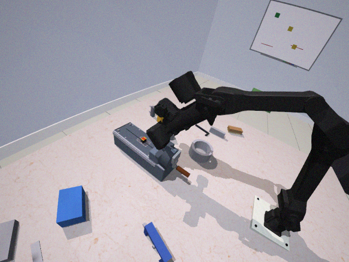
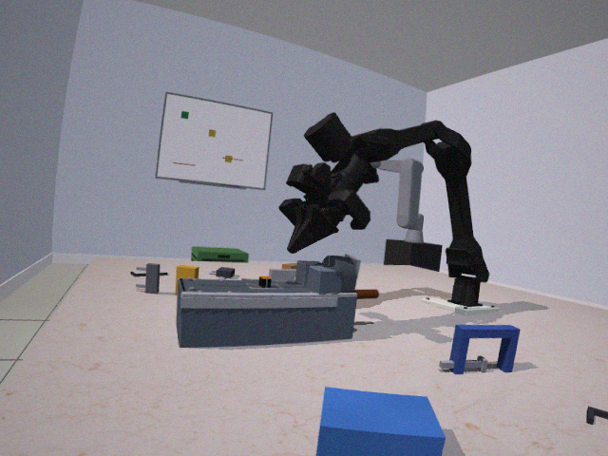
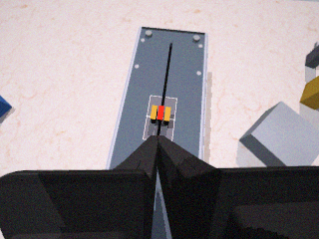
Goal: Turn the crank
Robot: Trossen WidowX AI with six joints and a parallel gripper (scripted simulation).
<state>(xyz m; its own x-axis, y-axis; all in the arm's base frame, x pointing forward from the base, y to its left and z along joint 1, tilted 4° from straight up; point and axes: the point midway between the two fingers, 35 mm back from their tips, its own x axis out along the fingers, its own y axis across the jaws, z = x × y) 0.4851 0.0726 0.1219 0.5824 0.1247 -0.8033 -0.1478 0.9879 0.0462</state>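
Now: gripper tip 40 mm short of the red pointer and 50 mm above it. The rest, counted from my gripper tip: brown crank handle (150 mm behind, 70 mm below); then yellow block (130 mm ahead, 230 mm to the right, 100 mm below); then grey block (50 mm ahead, 160 mm to the right, 110 mm below).
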